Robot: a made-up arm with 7 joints. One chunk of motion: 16 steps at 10 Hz.
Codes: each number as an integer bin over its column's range. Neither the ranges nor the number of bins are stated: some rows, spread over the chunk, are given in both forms.
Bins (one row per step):
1: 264 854 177 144 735 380 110
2: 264 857 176 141 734 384 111
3: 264 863 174 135 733 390 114
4: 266 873 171 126 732 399 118
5: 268 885 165 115 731 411 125
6: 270 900 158 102 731 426 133
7: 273 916 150 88 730 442 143
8: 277 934 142 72 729 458 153
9: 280 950 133 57 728 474 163
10: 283 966 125 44 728 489 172
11: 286 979 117 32 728 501 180
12: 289 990 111 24 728 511 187
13: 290 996 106 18 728 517 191
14: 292 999 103 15 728 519 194
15: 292 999 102 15 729 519 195
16: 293 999 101 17 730 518 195
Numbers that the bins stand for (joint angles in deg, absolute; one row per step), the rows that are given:
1: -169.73 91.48 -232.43 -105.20 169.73 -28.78 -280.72
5: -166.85 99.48 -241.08 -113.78 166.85 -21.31 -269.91
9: -158.20 116.26 -264.14 -130.94 164.68 -6.14 -242.52
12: -151.71 126.58 -280.00 -140.71 164.68 2.77 -225.23
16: -148.83 128.90 -287.21 -142.78 166.13 4.46 -219.46
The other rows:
2: -169.73 92.26 -233.15 -106.09 169.01 -27.82 -280.00
3: -169.73 93.80 -234.59 -107.86 168.29 -26.37 -277.84
4: -168.29 96.38 -236.76 -110.52 167.57 -24.20 -274.95
6: -165.41 103.35 -246.13 -117.63 166.85 -17.70 -264.14
7: -163.24 107.48 -251.89 -121.77 166.13 -13.85 -256.94
8: -160.36 112.13 -257.66 -126.50 165.41 -9.99 -249.73
10: -156.04 120.38 -269.91 -134.79 164.68 -2.53 -236.04
11: -153.87 123.74 -275.68 -138.34 164.68 0.36 -230.27
13: -150.99 128.13 -283.60 -142.48 164.68 4.21 -222.34
14: -149.55 128.90 -285.77 -143.37 164.68 4.70 -220.18
15: -149.55 128.90 -286.49 -143.37 165.41 4.70 -219.46

